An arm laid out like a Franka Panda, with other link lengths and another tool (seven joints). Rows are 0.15 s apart.
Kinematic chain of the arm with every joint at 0, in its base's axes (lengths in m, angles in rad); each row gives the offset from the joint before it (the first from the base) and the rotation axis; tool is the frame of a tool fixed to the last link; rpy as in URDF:
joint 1: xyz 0 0 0.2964 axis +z
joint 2: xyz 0 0 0 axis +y
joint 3: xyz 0 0 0.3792 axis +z
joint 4: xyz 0.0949 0 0 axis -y
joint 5: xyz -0.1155 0 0.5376 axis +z
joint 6: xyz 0 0 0 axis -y
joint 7: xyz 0.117 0 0 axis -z
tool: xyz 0.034 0.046 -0.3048 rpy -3.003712 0 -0.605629
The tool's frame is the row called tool.
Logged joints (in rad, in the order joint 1, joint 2, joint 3, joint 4, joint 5, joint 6, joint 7), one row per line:
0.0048 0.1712 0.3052 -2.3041 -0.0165 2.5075 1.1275
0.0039 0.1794 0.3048 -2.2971 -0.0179 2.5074 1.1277
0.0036 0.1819 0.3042 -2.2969 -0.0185 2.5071 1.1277
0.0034 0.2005 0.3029 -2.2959 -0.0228 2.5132 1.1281
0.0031 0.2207 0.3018 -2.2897 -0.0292 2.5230 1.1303
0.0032 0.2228 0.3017 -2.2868 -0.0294 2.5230 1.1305
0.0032 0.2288 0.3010 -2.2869 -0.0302 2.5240 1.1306
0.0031 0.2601 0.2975 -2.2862 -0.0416 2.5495 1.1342
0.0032 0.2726 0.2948 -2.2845 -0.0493 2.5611 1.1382
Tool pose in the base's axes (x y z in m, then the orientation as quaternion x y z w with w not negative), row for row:
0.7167 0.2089 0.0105 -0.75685 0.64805 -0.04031 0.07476
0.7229 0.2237 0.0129 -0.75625 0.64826 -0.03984 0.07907
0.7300 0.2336 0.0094 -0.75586 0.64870 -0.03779 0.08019
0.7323 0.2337 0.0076 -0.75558 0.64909 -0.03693 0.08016
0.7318 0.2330 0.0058 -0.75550 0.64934 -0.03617 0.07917
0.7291 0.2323 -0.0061 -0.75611 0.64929 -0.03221 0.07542
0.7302 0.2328 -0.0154 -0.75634 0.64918 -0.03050 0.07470
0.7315 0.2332 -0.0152 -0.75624 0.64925 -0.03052 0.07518
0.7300 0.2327 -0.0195 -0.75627 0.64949 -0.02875 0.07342
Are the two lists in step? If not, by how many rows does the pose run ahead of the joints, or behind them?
The pose runs 2 rows behind the joints: the pose in row i belongs to the joints in row i - 2.
